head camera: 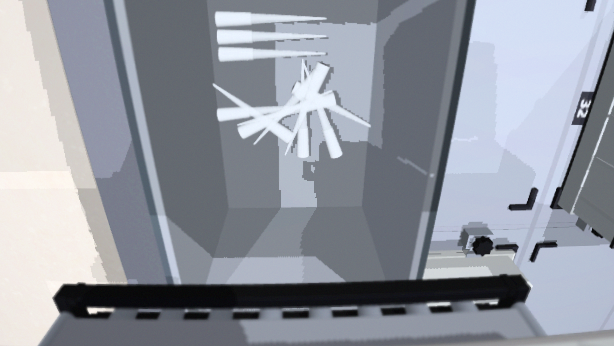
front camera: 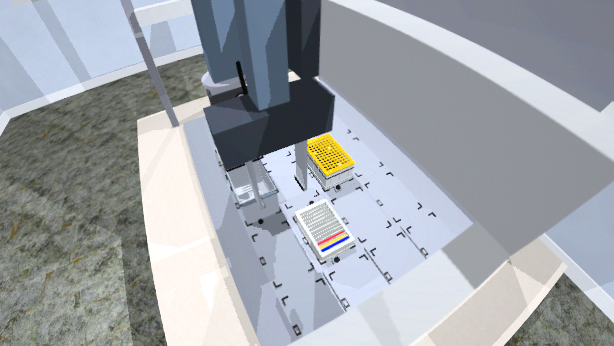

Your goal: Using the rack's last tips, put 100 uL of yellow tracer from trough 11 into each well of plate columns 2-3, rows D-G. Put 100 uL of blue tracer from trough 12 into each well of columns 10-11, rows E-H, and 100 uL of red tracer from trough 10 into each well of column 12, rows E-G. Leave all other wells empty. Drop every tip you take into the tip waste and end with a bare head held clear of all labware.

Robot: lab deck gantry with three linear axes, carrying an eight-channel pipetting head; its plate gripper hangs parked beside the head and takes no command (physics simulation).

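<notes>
The pipetting head (front camera: pixel 225 96) (head camera: pixel 295 296) is over the tip waste bin (front camera: pixel 271 202) (head camera: pixel 410 100); its nozzles are hidden, and no tip shows on it. Several white loose tips (head camera: pixel 327 99) lie in the bin. The parked plate gripper (front camera: pixel 283 197) hangs open and empty, its two long fingers apart. The yellow tip rack (front camera: pixel 330 152) stands behind the white trough rack (front camera: pixel 337 250), whose red trough (front camera: pixel 331 238), yellow trough (front camera: pixel 333 240) and blue trough (front camera: pixel 335 244) lie near its front end. The well plate does not show in the front view, where the gripper and head block part of the deck.
A wide grey beam (front camera: pixel 450 100) crosses the upper right of the front view, and an upright post (front camera: pixel 155 75) stands at the left. A black knob (head camera: pixel 482 246) and deck corner brackets (head camera: pixel 525 201) lie right of the bin. A grey block's side (head camera: pixel 590 175) shows beyond label 32 (head camera: pixel 583 108).
</notes>
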